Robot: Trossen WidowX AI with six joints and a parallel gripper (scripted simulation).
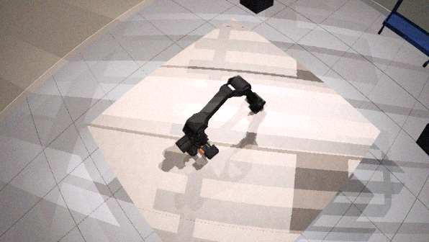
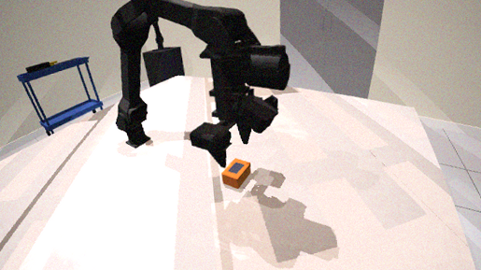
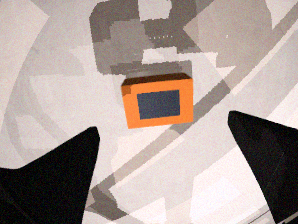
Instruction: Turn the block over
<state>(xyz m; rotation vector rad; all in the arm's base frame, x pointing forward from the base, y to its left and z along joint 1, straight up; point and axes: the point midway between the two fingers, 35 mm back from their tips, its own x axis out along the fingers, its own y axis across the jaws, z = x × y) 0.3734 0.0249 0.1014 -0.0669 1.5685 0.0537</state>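
Right now the orange block is 4 cm below my gripper tip.
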